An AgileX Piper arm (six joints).
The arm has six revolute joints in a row. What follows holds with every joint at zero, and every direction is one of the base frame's.
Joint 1 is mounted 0.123 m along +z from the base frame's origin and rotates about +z.
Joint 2 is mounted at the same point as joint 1 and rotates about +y.
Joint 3 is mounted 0.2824 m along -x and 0.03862 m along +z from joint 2 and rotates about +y.
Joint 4 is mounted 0.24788 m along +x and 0.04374 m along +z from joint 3 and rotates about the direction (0.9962, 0, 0.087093).
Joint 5 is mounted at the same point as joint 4 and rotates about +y.
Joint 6 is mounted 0.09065 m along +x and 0.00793 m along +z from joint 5 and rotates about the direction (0.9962, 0, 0.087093).
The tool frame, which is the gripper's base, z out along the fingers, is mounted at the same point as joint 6; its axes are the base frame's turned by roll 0, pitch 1.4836 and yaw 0 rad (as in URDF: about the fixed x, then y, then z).
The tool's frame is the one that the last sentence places.
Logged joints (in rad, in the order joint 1, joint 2, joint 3, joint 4, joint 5, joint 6), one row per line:
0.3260, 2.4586, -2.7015, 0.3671, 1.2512, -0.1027
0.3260, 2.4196, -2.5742, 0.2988, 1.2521, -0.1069
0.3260, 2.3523, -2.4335, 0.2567, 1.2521, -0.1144
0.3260, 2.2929, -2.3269, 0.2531, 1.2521, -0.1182
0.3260, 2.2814, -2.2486, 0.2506, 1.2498, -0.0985
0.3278, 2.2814, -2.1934, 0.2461, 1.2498, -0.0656
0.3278, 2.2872, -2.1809, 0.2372, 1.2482, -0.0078
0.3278, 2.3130, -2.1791, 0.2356, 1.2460, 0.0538
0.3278, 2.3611, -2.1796, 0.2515, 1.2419, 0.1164
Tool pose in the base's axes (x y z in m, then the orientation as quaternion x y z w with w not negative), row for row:
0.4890, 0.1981, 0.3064, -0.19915, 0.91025, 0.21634, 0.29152
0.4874, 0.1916, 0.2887, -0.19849, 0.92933, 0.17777, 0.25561
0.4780, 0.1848, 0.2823, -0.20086, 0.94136, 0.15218, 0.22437
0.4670, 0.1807, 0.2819, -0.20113, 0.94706, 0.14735, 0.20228
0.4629, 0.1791, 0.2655, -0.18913, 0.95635, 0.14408, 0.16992
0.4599, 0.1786, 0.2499, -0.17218, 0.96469, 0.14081, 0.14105
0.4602, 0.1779, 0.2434, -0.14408, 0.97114, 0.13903, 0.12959
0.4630, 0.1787, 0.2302, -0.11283, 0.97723, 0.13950, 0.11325
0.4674, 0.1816, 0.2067, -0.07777, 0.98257, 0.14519, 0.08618
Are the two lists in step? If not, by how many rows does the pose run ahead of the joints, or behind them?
They are in step.
